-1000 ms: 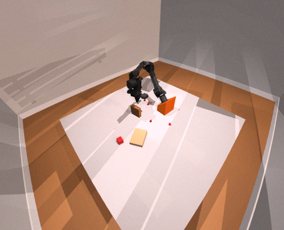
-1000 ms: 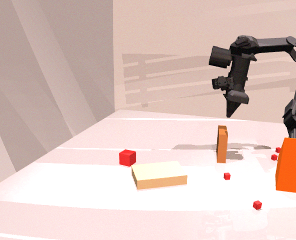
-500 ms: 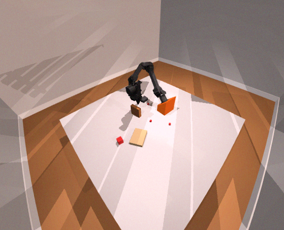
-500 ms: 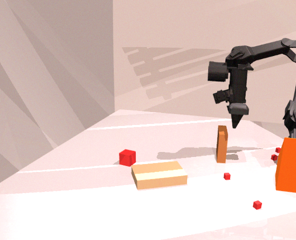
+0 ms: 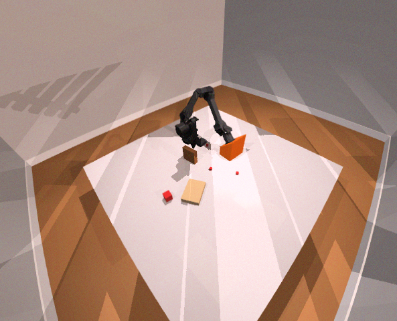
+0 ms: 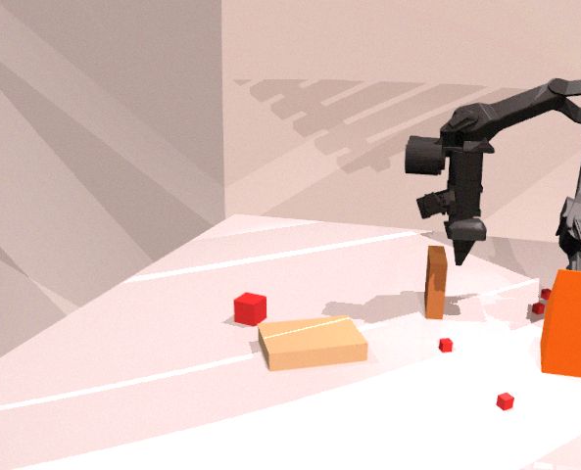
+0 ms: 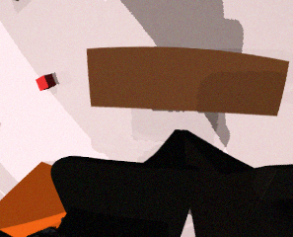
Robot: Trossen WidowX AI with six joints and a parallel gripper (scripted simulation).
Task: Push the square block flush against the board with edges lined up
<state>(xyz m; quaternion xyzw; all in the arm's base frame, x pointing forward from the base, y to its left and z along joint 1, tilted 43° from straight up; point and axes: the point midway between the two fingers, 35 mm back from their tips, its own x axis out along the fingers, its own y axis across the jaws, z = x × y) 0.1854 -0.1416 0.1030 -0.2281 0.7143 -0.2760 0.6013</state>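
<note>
Now: gripper tip 40 mm short of the brown square block and 30 mm above it. From my gripper tip the other things lie so: tan board (230 mm ahead, 190 mm to the left, 70 mm below); then red cube (350 mm ahead, 100 mm to the left, 60 mm below).
</note>
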